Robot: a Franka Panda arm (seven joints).
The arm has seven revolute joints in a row. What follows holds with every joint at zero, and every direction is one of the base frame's. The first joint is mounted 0.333 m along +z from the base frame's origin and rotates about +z. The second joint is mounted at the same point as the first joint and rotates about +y. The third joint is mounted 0.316 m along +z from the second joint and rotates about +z. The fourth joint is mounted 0.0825 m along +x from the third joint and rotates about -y. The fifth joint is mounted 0.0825 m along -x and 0.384 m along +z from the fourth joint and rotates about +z. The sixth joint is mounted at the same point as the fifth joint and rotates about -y. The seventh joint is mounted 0.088 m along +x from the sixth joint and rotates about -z. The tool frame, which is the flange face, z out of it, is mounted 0.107 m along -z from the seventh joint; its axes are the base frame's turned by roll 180, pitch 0 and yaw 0 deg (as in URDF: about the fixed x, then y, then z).
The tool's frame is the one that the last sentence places.
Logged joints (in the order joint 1, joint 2, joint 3, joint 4, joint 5, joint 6, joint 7), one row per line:
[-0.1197 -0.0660 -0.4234 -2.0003 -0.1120 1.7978 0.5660]
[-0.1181 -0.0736 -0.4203 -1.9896 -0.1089 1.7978 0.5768]
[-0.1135 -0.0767 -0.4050 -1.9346 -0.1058 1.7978 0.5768]
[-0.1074 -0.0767 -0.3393 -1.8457 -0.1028 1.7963 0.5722]
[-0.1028 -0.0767 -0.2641 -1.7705 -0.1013 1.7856 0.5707]
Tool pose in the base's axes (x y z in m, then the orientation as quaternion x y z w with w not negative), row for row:
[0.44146 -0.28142 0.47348 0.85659 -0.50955 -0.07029 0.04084]
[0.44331 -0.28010 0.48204 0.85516 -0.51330 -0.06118 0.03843]
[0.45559 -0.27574 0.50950 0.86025 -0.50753 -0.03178 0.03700]
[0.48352 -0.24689 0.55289 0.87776 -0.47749 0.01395 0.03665]
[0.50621 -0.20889 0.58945 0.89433 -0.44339 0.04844 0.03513]
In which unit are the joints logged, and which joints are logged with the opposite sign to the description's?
The joints are logged in radians. Opposite sign: none.
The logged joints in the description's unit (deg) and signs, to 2 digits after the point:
[-6.86 -3.78 -24.26 -114.61 -6.42 103.01 32.43]
[-6.77 -4.22 -24.08 -114.00 -6.24 103.01 33.05]
[-6.50 -4.39 -23.20 -110.84 -6.06 103.01 33.05]
[-6.15 -4.39 -19.44 -105.75 -5.89 102.92 32.78]
[-5.89 -4.39 -15.13 -101.44 -5.80 102.31 32.70]

